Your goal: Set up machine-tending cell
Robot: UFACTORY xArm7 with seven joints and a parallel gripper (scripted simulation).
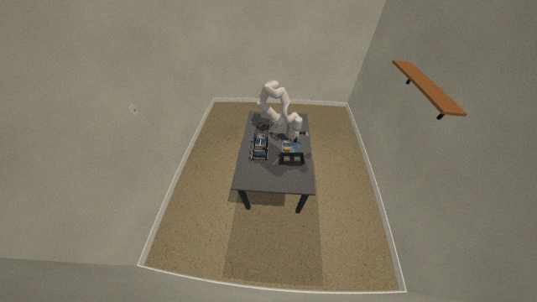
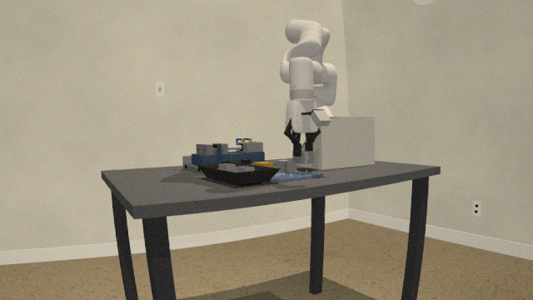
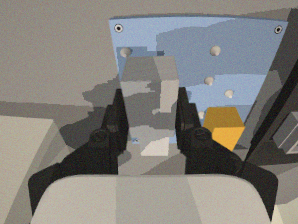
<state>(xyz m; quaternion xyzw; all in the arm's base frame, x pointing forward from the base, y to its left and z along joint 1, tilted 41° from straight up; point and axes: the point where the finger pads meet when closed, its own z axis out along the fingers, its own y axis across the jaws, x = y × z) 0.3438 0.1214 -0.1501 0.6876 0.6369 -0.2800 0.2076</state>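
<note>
The black work stop rod lies 120 mm ahead of my hand, 330 mm to the right of it and 10 mm above it. Also, from my hand: grey aluminium blank 20 mm below; then brass blank 90 mm ahead, 90 mm to the right, 60 mm below; then blue vise 50 mm ahead, 370 mm to the right, 40 mm below.
</note>
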